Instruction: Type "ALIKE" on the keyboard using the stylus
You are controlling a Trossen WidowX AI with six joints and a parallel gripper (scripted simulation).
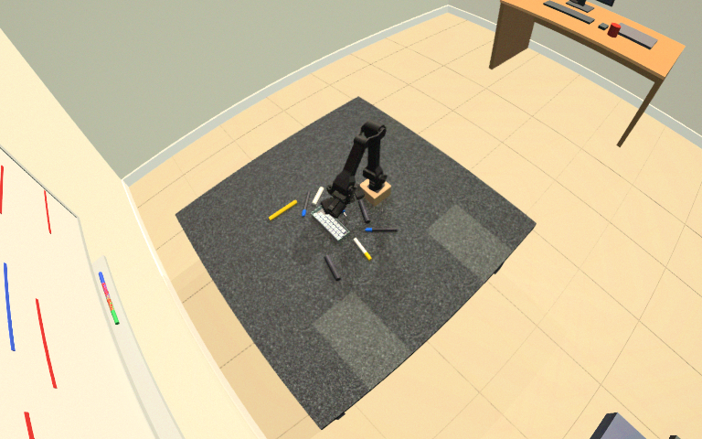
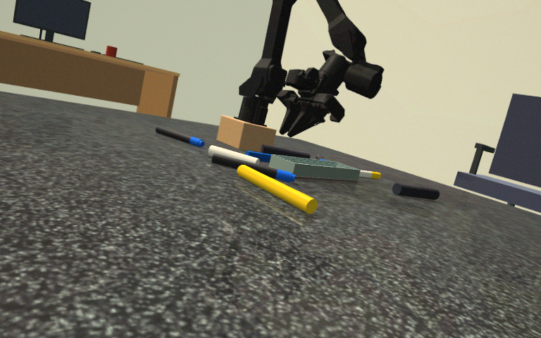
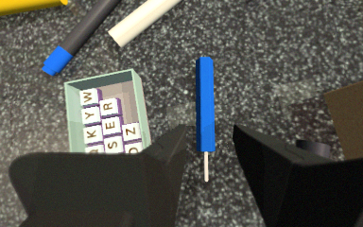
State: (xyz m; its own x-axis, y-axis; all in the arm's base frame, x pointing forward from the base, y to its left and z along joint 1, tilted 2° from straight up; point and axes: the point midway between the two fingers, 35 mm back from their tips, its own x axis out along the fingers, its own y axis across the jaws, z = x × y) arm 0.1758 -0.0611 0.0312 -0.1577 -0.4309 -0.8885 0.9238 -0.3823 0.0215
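The blue stylus lies 50 mm below my gripper tip. Also, from my gripper tip: white stick 140 mm to the right, 50 mm below; then keyboard 90 mm ahead, 50 mm below, 10 mm to the left; then white-and-yellow marker 220 mm to the left, 110 mm ahead, 50 mm below.
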